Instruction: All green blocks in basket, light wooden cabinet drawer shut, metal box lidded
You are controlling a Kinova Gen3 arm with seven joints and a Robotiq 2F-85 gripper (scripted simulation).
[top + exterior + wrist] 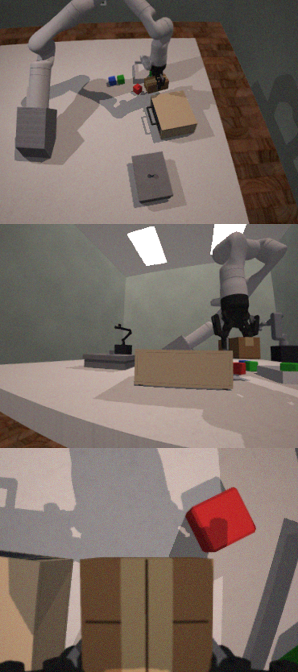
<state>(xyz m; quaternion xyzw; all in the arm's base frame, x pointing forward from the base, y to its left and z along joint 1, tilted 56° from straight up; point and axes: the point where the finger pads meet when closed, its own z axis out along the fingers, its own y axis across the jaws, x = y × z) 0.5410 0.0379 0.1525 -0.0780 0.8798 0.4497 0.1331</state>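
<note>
Right now my hand is 9 cm past the red block, 3 cm to the right of it and 7 cm above it. Also, from my hand: basket: 3 cm behind, 16 cm to the left, 8 cm below; cardboard box: right at my hand; light wooden cabinet: 5 cm ahead, 16 cm to the right, 6 cm below.
</note>
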